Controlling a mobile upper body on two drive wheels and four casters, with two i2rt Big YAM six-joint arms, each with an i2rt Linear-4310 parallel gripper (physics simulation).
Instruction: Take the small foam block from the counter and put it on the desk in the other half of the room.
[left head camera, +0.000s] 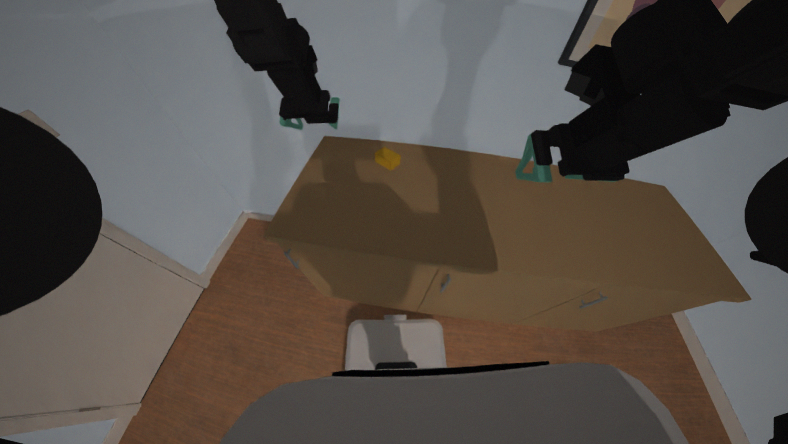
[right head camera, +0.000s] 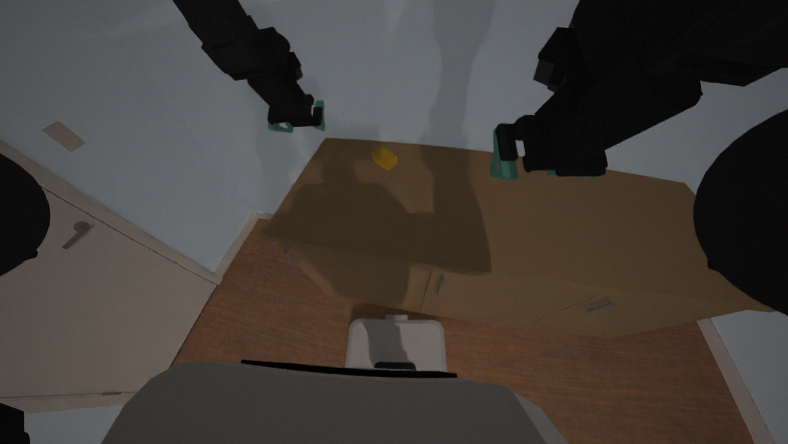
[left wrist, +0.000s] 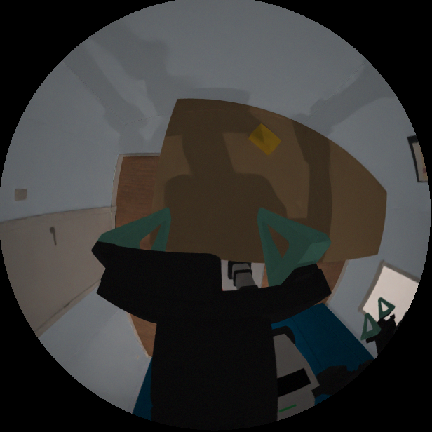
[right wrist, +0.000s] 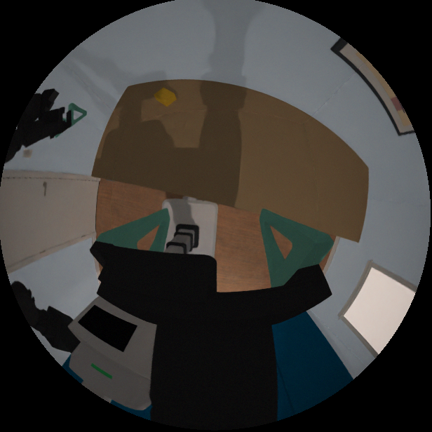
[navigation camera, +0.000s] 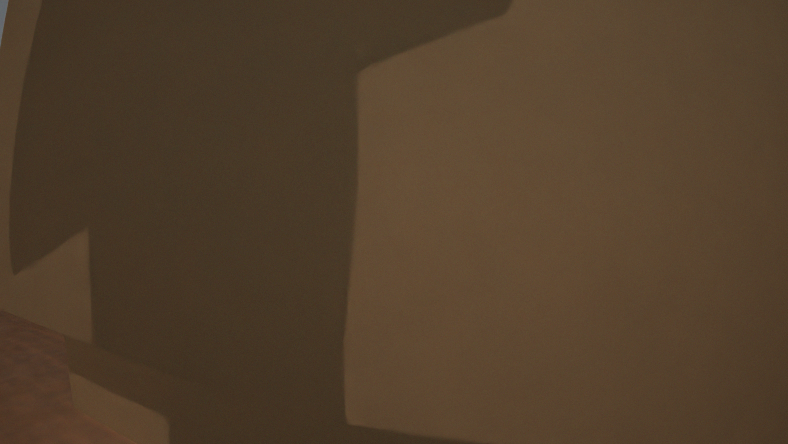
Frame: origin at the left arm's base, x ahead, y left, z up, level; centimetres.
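Seen in the pictures: left gripper, fingertip midpoint: (left head camera: 319, 127) (right head camera: 308, 130); right gripper, fingertip midpoint: (left head camera: 541, 174) (right head camera: 519, 171).
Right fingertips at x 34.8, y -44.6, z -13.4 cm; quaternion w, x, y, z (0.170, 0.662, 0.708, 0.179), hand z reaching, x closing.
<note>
Offsets run from my right fingertips to a thing's middle. "spot": to the spot under its first point. Level surfaces: height alone.
The small yellow foam block {dx +48.1, dy +26.2, dz -34.3 cm} (left head camera: 387, 158) (right head camera: 384, 158) (left wrist: 265, 139) (right wrist: 165, 97) lies on the wooden counter {dz -36.5 cm} (left head camera: 584, 231) (right head camera: 579, 226) (left wrist: 350, 200) (right wrist: 285, 150), near its back edge and toward its left end. My left gripper (left head camera: 314, 122) (right head camera: 297, 126) (left wrist: 213, 212) is open and empty; in the head views it shows to the left of the block, apart from it. My right gripper (left head camera: 559, 179) (right head camera: 532, 175) (right wrist: 214, 213) is open and empty; it shows to the right of the block, over the counter's back part. The desk is not recognisable in these views.
The counter's front with handles {spot: dx -8.2, dy -58.2, dz -56.9 cm} (left head camera: 592, 299) (right head camera: 600, 304) stands close before my base (left head camera: 394, 341) (right head camera: 395, 341) and fills most of the navigation view. A door {spot: dx -22.3, dy +174.6, dz -72.6 cm} (left head camera: 82, 330) (right head camera: 99, 314) is at the left. A framed picture (left head camera: 579, 38) (right wrist: 395, 110) hangs on the wall at the right.
</note>
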